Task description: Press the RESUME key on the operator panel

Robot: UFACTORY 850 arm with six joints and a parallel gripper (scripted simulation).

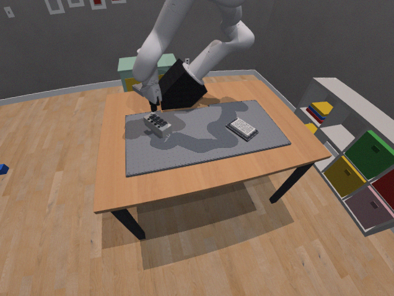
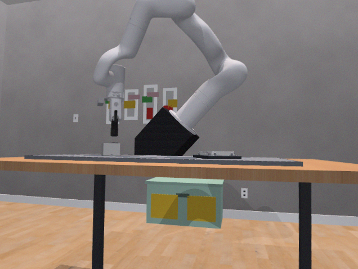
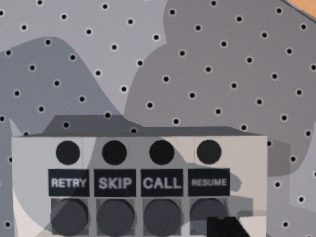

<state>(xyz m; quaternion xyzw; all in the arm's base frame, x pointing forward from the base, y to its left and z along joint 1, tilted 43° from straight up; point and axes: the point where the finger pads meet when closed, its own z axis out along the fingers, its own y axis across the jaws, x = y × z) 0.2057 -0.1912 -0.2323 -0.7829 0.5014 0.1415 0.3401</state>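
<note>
The operator panel lies 7 cm below my hand, 4 cm ahead of it and 2 cm to the left of it. The rest, counted from my hand: white ribbed block (47 cm to the left, 21 cm ahead, 9 cm below).
</note>
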